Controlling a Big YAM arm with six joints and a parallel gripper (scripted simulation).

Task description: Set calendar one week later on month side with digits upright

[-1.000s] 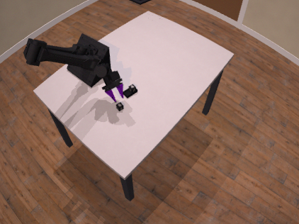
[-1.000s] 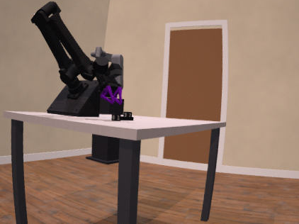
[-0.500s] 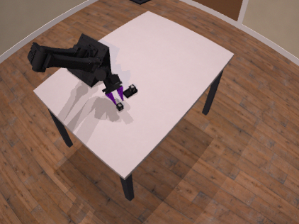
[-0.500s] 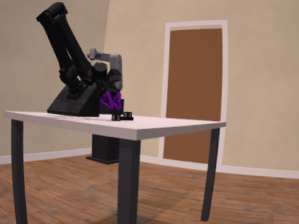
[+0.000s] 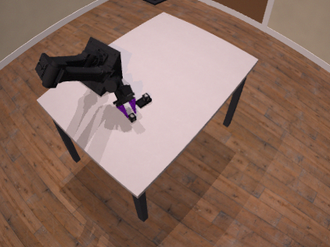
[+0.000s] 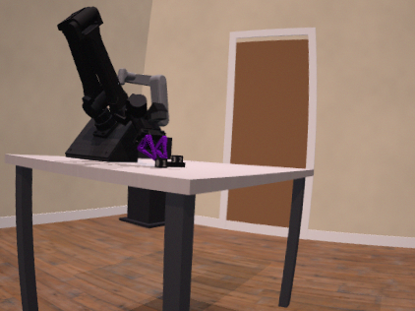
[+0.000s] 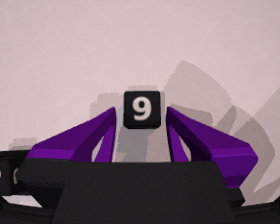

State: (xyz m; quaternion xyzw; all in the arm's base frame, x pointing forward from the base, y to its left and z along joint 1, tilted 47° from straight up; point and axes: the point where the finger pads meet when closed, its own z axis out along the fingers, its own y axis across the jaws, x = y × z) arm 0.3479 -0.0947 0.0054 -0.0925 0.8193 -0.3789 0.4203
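Now: hand 20 mm above the black date cube and 10 mm short of it. The rest, counted from my hand: black tray (110 mm to the left, 30 mm behind, 20 mm below).
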